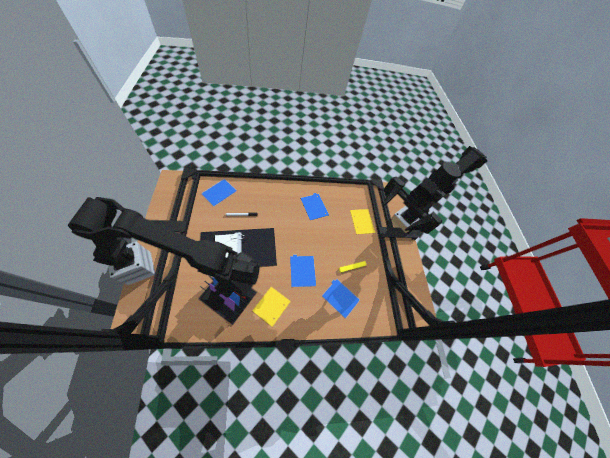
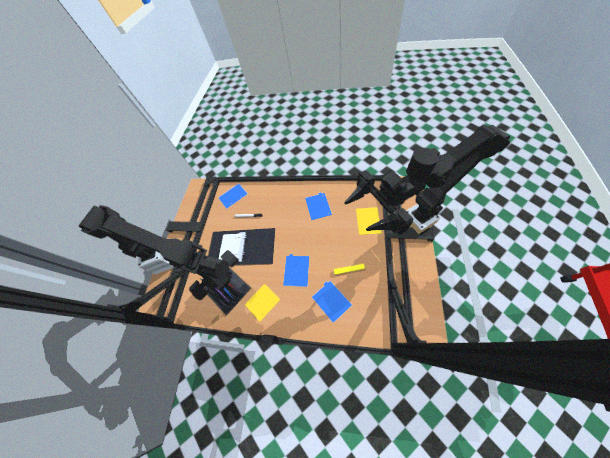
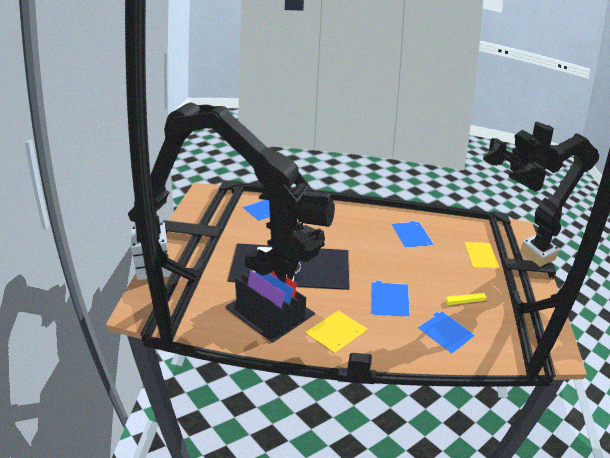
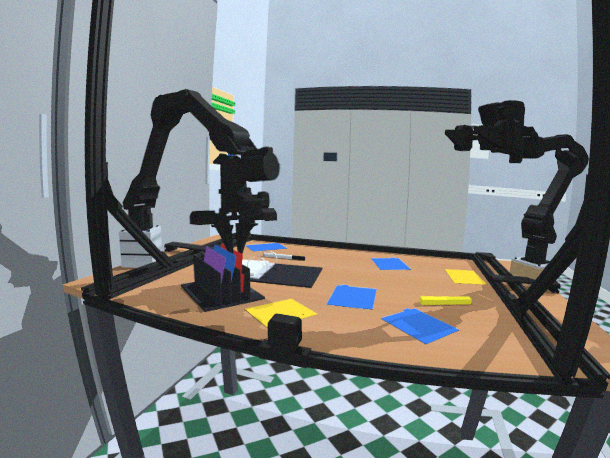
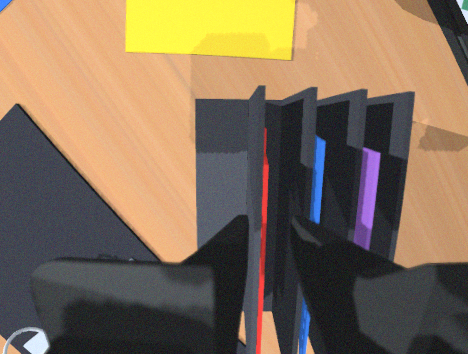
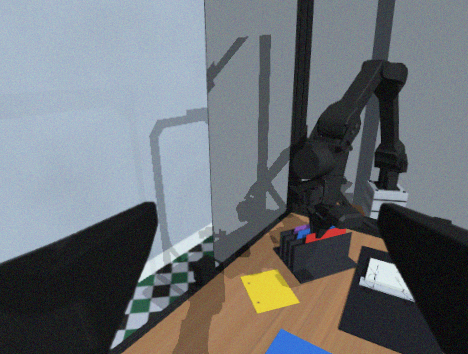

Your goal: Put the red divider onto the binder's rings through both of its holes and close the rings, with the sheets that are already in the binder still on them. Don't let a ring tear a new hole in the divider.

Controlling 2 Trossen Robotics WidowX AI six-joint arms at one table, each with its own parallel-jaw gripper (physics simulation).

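Places are measured from the left arm's base along level axes (x right, y down, z ahead), in metres.
Pixels of known places: left gripper, between the fingertips: [image 3: 286,282] [image 4: 235,256] [image 5: 268,225] [image 6: 315,235]; right gripper, between the fingertips: [image 1: 394,217] [image 2: 355,216] [image 3: 496,166] [image 4: 458,130] [image 6: 267,213]; left arm's base, origin of its link: [image 1: 123,258] [image 2: 148,252] [image 4: 140,228] [image 6: 386,186]; right arm's base, origin of its link: [image 1: 409,216] [image 2: 422,214] [image 3: 541,244] [image 4: 535,260].
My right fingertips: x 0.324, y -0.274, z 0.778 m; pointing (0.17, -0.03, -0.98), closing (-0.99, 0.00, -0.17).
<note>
Ahead of a thing's pixels: the offset from my right fingertips to its middle. "pt": to the spot under its first point.
The red divider {dx -0.099, dy +0.327, dz -0.481 m} [image 3: 291,287] [image 4: 239,262] [image 5: 264,190] stands upright in the front slot of a black holder {dx -0.085, dy +0.341, dz -0.505 m} [image 3: 260,310] [image 4: 210,286] [image 6: 320,260]. My left gripper [image 4: 236,249] [image 5: 268,225] is partly open, pointing down over the holder; its fingers straddle the red divider's top edge without gripping it. The binder {pt dx -0.213, dy +0.377, dz -0.316 m} [image 1: 262,247] [image 2: 262,247] [image 3: 325,270] [image 6: 370,310] lies open beside the holder, with white sheets {dx -0.267, dy +0.371, dz -0.453 m} [image 1: 227,242] [image 2: 231,246] at its rings. I cannot tell whether the rings are open. My right gripper [image 2: 357,216] [image 6: 267,213] is wide open and empty, high above the table's right side.
A blue divider {dx -0.089, dy +0.326, dz -0.505 m} [image 4: 226,257] [image 5: 318,185] and a purple one {dx -0.075, dy +0.327, dz -0.522 m} [image 4: 215,262] [image 5: 368,190] share the holder. Yellow sheets {dx +0.018, dy +0.380, dz -0.375 m} [image 3: 336,331] and several blue sheets {dx -0.057, dy +0.380, dz -0.205 m} [image 3: 390,298] lie around, with a yellow bar {dx +0.021, dy +0.374, dz -0.009 m} [image 3: 466,299] and a marker {dx -0.396, dy +0.375, dz -0.340 m} [image 1: 241,214]. A black frame borders the table.
</note>
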